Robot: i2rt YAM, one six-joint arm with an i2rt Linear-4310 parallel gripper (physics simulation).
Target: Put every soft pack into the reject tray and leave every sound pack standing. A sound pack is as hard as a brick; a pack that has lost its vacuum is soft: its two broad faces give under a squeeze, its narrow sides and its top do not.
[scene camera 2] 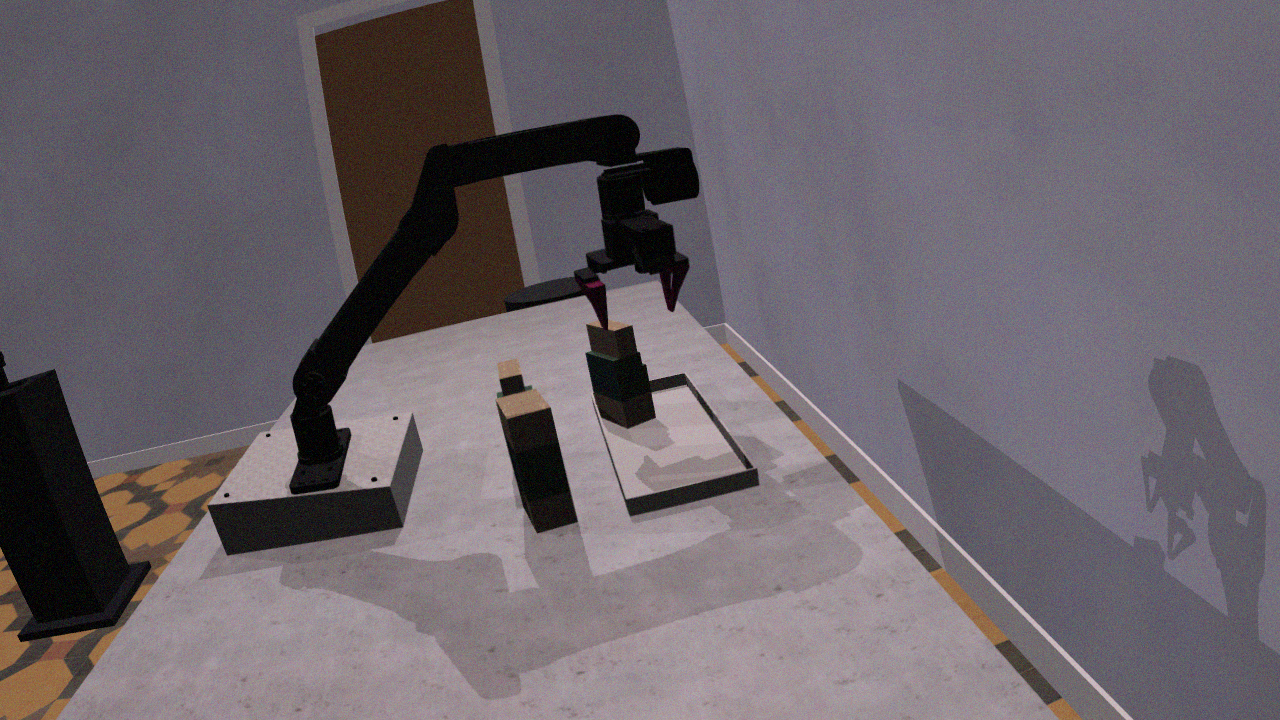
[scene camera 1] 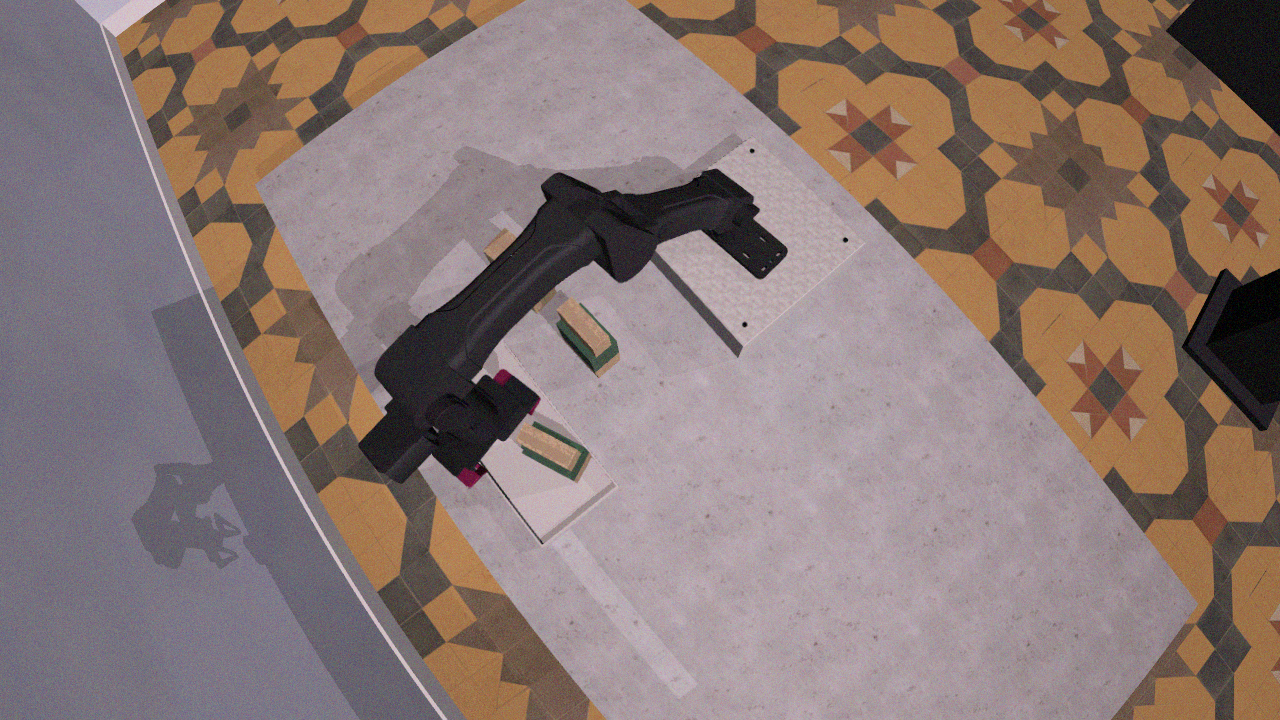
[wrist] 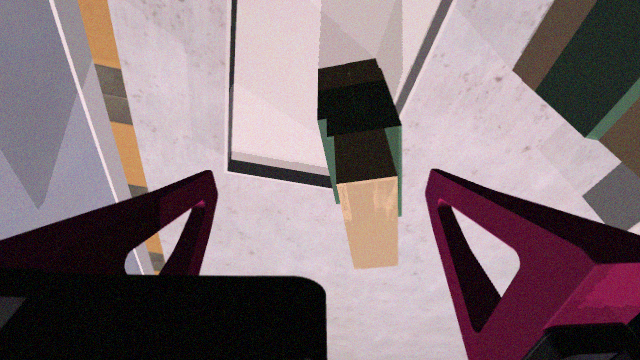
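Where they show: gripper, fingertip midpoint: (scene camera 2: 638, 319) (scene camera 1: 505, 440) (wrist: 321, 181); arm's base, link origin: (scene camera 2: 323, 462) (scene camera 1: 728, 227).
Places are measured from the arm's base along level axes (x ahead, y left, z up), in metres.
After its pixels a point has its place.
A green-and-tan pack (scene camera 1: 554, 450) @[z 0.075, x 0.436, y 0.086 m] (scene camera 2: 617, 376) @[z 0.013, x 0.432, y 0.027 m] (wrist: 367, 220) @[z 0.075, x 0.445, y 0.063 m] stands inside the reject tray (scene camera 1: 544, 528) @[z -0.066, x 0.537, y 0.134 m] (scene camera 2: 693, 490) @[z -0.055, x 0.449, y -0.237 m] (wrist: 280, 172) @[z -0.058, x 0.501, y 0.157 m], near one end. My gripper (scene camera 1: 497, 436) @[z 0.082, x 0.475, y 0.032 m] (scene camera 2: 638, 317) @[z 0.082, x 0.475, y 0.032 m] (wrist: 321, 181) @[z 0.082, x 0.475, y 0.032 m] is wide open above the tray end; in the wrist view that pack's top shows between the fingers, right of centre, with space on both sides. A second pack (scene camera 1: 586, 335) @[z 0.072, x 0.297, y -0.002 m] (scene camera 2: 511, 374) @[z 0.072, x 0.290, y -0.052 m] stands beside the tray. A third pack (scene camera 1: 498, 245) @[z 0.072, x 0.296, y -0.202 m] (scene camera 2: 537, 461) @[z 0.016, x 0.291, y -0.217 m] also stands, partly hidden by my arm in scene camera 1. Part of a pack (wrist: 590, 70) @[z 0.002, x 0.314, y -0.011 m] shows at the wrist view's upper right.
My arm's base stands on a pale block (scene camera 1: 805, 223) @[z 0.009, x -0.094, y 0.084 m] (scene camera 2: 308, 525) @[z -0.044, x -0.023, y -0.106 m] on the far side of the packs from the tray. A grey wall (scene camera 1: 107, 402) (scene camera 2: 984, 223) runs along the tray's side of the table. A dark stand (scene camera 1: 1248, 349) (scene camera 2: 62, 501) is on the floor.
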